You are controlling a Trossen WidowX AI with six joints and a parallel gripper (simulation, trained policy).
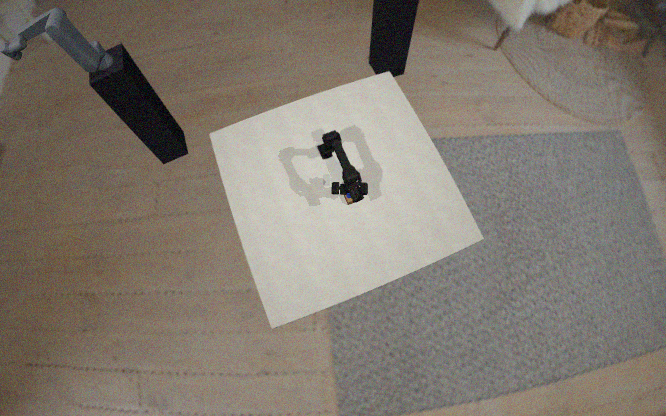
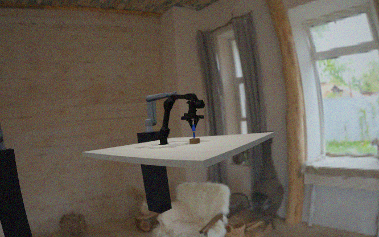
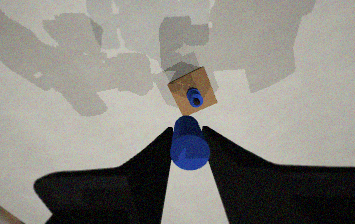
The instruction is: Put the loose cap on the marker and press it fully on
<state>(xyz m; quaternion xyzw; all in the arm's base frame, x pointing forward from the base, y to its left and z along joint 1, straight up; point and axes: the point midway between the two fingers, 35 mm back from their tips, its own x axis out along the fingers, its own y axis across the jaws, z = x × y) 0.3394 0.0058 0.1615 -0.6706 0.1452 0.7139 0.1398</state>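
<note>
The wooden holder block is 10 mm behind my gripper tip, 20 mm to the left of it and 110 mm below it. Also, from my gripper tip: blue cap right at my gripper tip.
</note>
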